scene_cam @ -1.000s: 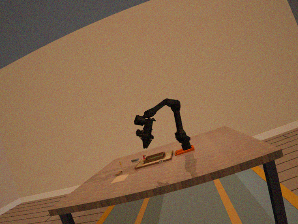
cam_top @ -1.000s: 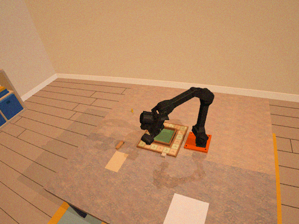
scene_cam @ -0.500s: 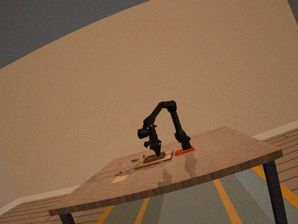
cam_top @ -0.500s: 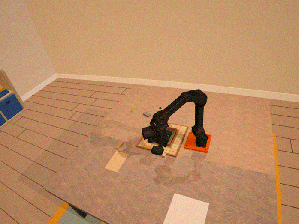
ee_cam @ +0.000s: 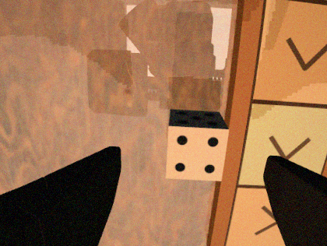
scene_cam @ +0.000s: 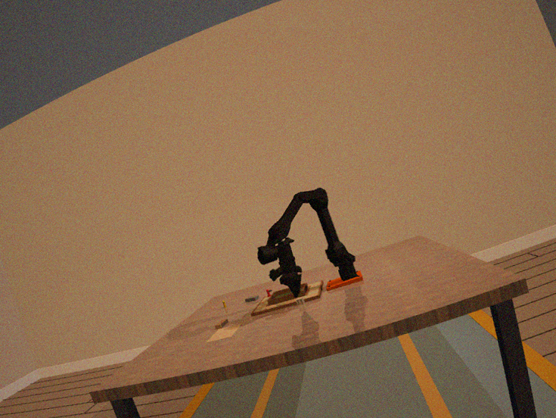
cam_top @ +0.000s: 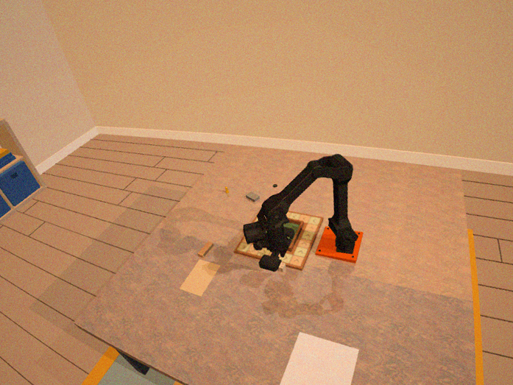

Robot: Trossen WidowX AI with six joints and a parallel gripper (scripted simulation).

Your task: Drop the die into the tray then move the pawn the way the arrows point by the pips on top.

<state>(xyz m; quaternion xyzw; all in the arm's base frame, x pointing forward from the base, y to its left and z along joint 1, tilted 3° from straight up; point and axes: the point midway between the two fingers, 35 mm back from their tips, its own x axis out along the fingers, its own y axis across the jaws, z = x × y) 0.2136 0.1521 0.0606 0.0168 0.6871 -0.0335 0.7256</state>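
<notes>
My gripper tip is now 2 cm above the white die. From my gripper tip the other things lie so: green tray 16 cm to the right, 5 cm ahead, 3 cm below; wooden block 33 cm ahead, 3 cm below, 1 cm to the right; red pawn 29 cm to the right, 16 cm ahead, 1 cm below.
</notes>
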